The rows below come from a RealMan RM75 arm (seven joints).
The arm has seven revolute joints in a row. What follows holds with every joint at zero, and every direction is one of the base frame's.
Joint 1 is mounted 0.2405 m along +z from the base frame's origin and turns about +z.
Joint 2 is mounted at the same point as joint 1 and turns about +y.
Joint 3 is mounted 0.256 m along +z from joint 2 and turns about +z.
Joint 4 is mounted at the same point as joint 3 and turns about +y.
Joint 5 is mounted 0.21 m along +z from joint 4 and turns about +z.
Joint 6 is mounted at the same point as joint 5 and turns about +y.
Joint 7 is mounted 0.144 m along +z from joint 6 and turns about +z.
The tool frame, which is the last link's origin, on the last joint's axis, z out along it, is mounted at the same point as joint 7; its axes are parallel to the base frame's.
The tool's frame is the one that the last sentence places.
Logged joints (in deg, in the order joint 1, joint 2, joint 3, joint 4, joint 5, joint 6, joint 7), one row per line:
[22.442, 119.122, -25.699, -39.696, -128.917, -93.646, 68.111]
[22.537, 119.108, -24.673, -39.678, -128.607, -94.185, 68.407]
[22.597, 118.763, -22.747, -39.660, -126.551, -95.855, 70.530]
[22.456, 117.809, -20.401, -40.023, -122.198, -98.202, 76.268]
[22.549, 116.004, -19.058, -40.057, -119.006, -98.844, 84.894]
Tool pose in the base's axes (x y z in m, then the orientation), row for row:
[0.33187, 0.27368, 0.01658, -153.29, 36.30, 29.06]
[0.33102, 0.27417, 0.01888, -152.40, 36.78, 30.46]
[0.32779, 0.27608, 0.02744, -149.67, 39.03, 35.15]
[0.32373, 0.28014, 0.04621, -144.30, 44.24, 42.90]
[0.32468, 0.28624, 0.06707, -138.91, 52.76, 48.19]
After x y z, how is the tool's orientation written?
As a rotation vector, in degrees.
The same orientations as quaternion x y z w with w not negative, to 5 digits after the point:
[-0.94267, 0.22323, 0.17871, 0.17204]
[-0.93932, 0.22669, 0.18774, 0.17617]
[-0.92720, 0.24179, 0.21775, 0.18550]
[-0.90104, 0.27624, 0.26788, 0.20016]
[-0.87015, 0.33050, 0.30187, 0.20611]

